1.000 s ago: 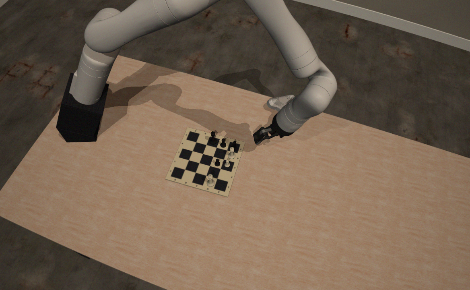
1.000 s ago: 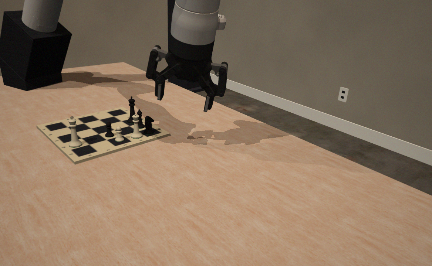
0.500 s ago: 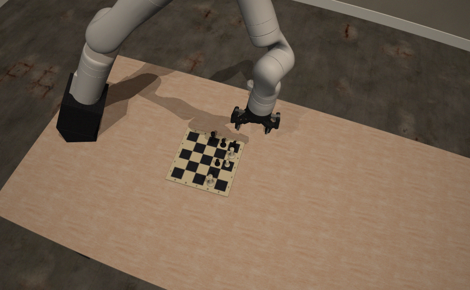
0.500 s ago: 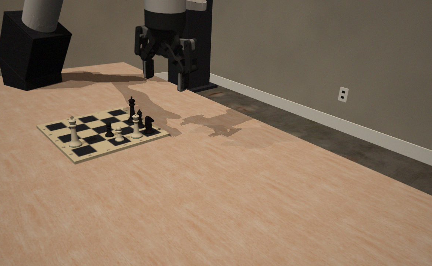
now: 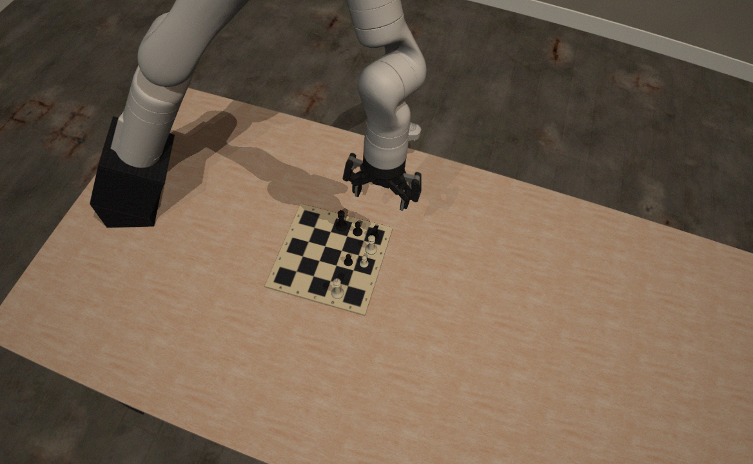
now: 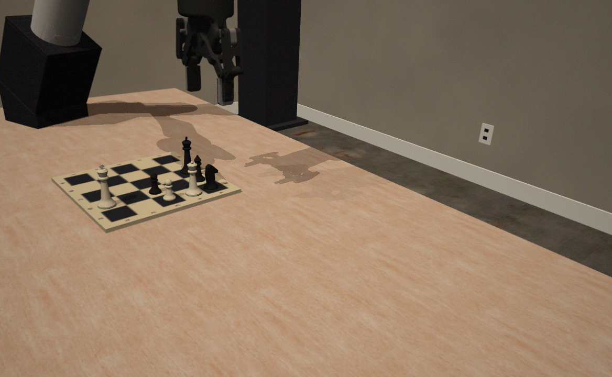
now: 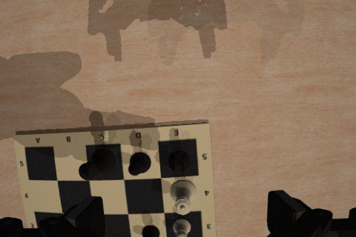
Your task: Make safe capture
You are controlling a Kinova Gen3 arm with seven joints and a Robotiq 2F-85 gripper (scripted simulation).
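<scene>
Right now my hand is 130 mm above the white queen, 30 mm to the left of it and 10 mm past it. Also, from my hand: black pawn (140 mm below, 70 mm to the right, 50 mm behind); then white pawn (140 mm below, 70 mm to the right, 10 mm behind); then black king (120 mm below, 80 mm behind, 10 mm to the left).
</scene>
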